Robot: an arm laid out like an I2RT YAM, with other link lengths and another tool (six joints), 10 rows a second.
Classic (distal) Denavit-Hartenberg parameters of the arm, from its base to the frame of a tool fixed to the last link. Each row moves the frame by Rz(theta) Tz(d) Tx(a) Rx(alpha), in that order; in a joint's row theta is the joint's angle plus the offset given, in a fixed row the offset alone. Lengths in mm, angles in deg.
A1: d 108.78; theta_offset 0; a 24.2; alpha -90
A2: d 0; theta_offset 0; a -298.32; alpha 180
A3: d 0; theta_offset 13.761; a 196.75; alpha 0
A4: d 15.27; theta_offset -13.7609; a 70.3; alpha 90
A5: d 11.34; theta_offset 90; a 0; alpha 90
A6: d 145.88; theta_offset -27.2; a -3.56; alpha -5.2
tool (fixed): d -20.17; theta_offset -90; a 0; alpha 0
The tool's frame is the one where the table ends.
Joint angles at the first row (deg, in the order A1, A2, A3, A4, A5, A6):
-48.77, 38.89, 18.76, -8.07, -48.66, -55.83
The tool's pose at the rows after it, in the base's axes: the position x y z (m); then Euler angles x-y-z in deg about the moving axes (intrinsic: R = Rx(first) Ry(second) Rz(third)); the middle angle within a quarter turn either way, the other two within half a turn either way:
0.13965, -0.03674, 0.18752, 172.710, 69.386, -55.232
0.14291, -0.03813, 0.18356, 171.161, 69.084, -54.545
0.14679, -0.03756, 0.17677, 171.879, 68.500, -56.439
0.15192, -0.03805, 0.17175, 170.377, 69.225, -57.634
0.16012, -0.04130, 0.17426, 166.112, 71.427, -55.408
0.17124, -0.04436, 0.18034, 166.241, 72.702, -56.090
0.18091, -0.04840, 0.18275, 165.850, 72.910, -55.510
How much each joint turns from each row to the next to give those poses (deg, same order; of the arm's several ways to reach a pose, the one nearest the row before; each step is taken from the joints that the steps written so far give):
2.06, 0.64, -1.40, 3.94, 2.93, 2.13
2.80, 0.65, -1.41, 3.09, 3.13, 0.83
3.55, 1.26, -1.88, 3.48, 3.21, 0.19
3.54, 1.44, -2.68, 6.04, 3.40, -0.35
2.93, 2.28, -2.24, 8.17, 3.16, 0.92
2.20, 3.80, 0.05, 5.50, 1.54, 0.86
1.23, 3.85, 0.12, 4.24, 1.20, 0.76

